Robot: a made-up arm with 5 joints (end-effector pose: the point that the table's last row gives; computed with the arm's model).
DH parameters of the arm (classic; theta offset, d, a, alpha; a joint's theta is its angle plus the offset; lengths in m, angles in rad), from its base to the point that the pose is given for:
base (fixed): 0 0.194 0 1.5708
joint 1: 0 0.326 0.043 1.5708
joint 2: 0 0.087 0.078 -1.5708
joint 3: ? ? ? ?
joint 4: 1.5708 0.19 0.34 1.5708
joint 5: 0 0.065 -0.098 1.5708
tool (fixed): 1.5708 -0.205 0 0
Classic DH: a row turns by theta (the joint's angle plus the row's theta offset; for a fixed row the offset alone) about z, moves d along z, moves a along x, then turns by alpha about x.
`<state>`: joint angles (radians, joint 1 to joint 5).
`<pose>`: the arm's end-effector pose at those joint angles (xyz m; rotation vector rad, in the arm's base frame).
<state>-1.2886 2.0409 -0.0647 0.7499 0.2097</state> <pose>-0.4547 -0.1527 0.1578 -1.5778 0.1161 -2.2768</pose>
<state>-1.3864 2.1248 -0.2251 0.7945 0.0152</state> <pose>-0.4308 -0.0499 0.1602 -1.7774 0.4072 -2.4775</pose>
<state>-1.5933 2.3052 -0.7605 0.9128 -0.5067</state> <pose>-0.1862 0.1738 0.0741 1.1004 -0.9693 1.9447</pose>
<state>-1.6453 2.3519 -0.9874 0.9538 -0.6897</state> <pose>-0.0390 0.1990 0.0392 0.7530 -1.1402 1.7523</pose>
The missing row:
joint 3: 0 0.007 -0.058 1.5708
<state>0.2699 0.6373 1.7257 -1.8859 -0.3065</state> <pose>0.4295 -0.4758 0.5095 -2.1418 -0.8707 0.5910</pose>
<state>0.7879 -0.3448 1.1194 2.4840 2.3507</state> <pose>0.1778 -0.1947 -0.0807 -1.4369 1.2568 -0.0652</pose>
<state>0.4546 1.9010 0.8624 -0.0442 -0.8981</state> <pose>-0.3107 -0.5557 -0.3180 -0.9371 0.0629 -2.2257</pose>
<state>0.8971 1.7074 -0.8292 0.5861 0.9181</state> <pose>0.1051 -0.1651 0.0114 2.0035 -0.4571 -1.8383</pose>
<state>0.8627 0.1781 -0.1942 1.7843 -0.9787</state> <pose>-0.0136 -0.2112 -0.3842 -0.0004 0.5021 -1.7818</pose>
